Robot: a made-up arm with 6 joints.
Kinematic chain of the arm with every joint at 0, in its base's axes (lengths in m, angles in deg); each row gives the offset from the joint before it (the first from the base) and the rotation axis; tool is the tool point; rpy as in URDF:
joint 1: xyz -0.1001 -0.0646 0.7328 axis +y
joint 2: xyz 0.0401 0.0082 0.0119 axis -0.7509 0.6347 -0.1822
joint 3: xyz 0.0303 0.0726 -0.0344 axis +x
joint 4: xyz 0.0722 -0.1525 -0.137 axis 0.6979 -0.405 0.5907
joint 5: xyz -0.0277 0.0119 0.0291 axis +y
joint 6: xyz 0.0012 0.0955 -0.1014 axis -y
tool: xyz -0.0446 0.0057 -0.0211 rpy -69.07 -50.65 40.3
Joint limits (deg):
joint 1: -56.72..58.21
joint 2: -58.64..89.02
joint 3: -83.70..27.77
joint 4: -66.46..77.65
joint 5: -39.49..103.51
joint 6: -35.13..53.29
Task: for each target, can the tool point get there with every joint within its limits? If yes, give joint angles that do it. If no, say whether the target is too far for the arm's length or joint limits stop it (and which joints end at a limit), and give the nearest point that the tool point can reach.
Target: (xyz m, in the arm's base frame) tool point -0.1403 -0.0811 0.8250
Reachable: yes | joints 5.51 69.94 -32.74 25.91 86.27 10.65
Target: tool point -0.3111 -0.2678 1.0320
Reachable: no: joint limits stop it (at a limit: joint 2, joint 3, joint 4, joint 6) | nearest point -0.2412 -0.2046 0.9329 | short by 0.137 m
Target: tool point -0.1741 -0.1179 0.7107
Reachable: yes | joints 16.63 23.76 -35.44 10.03 74.53 27.86
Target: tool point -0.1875 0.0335 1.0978
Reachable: no: joint limits stop it (at a limit: joint 3, joint 4, joint 5) | nearest point -0.1591 0.0149 0.9791 | short by 0.123 m
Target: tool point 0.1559 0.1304 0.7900
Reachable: yes | joints -42.79 -44.62 2.57 -8.85 -25.54 -0.08
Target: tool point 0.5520 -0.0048 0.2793
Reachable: no: too far | nearest point 0.2301 -0.0131 0.5031 | short by 0.392 m
